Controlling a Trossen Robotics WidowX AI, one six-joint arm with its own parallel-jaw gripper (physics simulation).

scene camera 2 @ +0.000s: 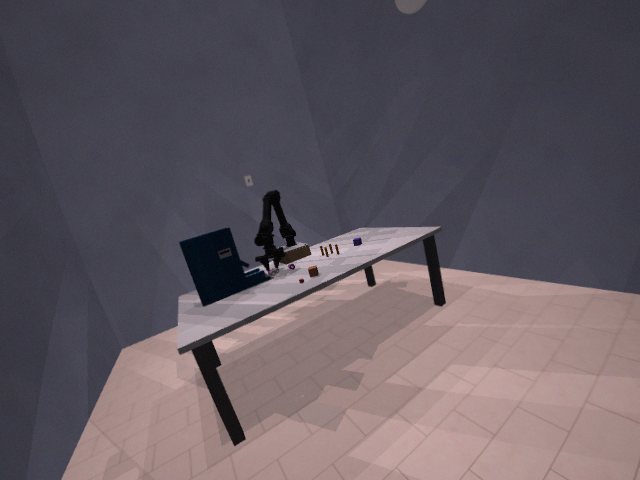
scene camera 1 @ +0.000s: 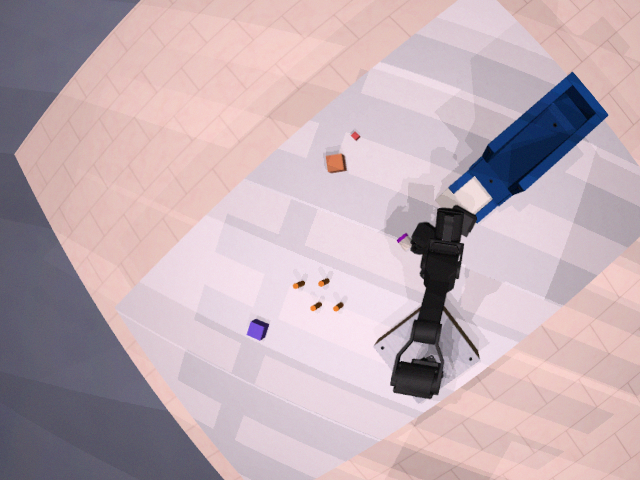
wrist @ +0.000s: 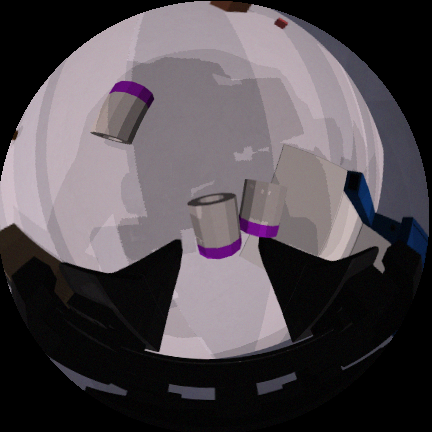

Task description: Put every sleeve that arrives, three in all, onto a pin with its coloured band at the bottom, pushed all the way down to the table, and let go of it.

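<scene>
Three pale grey sleeves, each with a purple band at one end, lie on their sides. One sleeve (wrist: 122, 112) (scene camera 1: 406, 242) lies apart. A second sleeve (wrist: 215, 222) lies close beside the third sleeve (wrist: 263, 202), which is at the edge of the white ramp; both have their bands towards the gripper in the wrist view. My gripper (wrist: 220, 243) (scene camera 2: 271, 265) is part-way open and holds nothing; in the wrist view the second sleeve shows between its fingertips. The arm hides the fingers in scene camera 1. Several upright orange pins (scene camera 1: 323, 282) (scene camera 2: 330, 249) bear no sleeve.
The blue chute (scene camera 1: 560, 136) (scene camera 2: 211, 273) with its white ramp (scene camera 1: 473, 195) (wrist: 310, 185) stands beside the gripper. An orange block (scene camera 1: 336, 163) (scene camera 2: 313, 271), a small red cube (scene camera 1: 355, 135) (wrist: 281, 23) and a purple block (scene camera 1: 257, 329) (scene camera 2: 357, 241) are on the table.
</scene>
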